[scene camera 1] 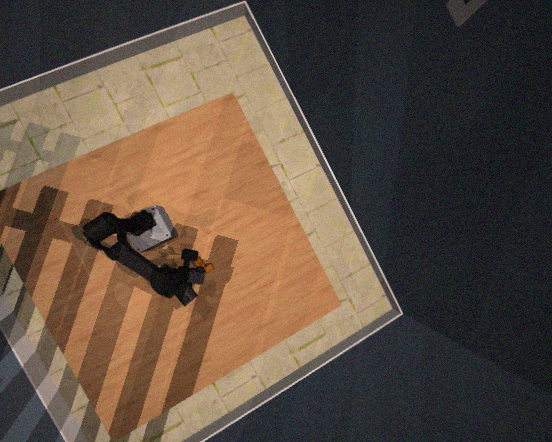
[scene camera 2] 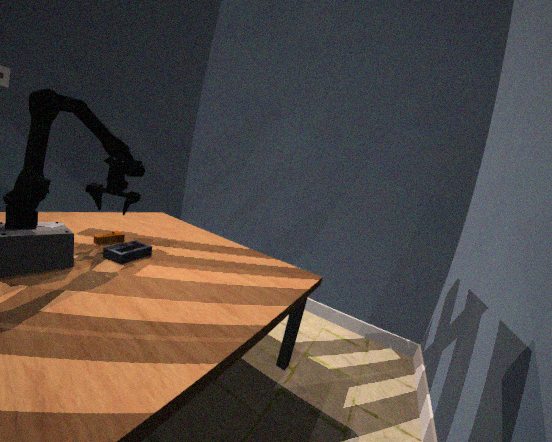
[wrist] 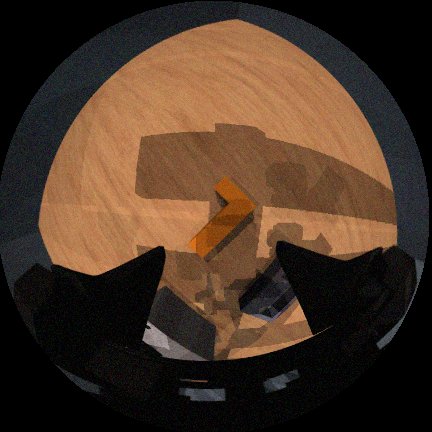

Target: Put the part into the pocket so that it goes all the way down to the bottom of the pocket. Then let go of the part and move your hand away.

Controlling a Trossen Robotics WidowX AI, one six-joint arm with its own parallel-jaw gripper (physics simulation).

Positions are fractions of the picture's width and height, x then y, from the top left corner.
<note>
The gripper (scene camera 2: 0.20, 0.48) is open, with nothing in its grasp. Also in view: an orange L-shaped piece (wrist: 0.55, 0.48). Further things: a dark blue-grey holder (wrist: 0.63, 0.68).
The gripper shows as well in the wrist view (wrist: 0.51, 0.58).
</note>
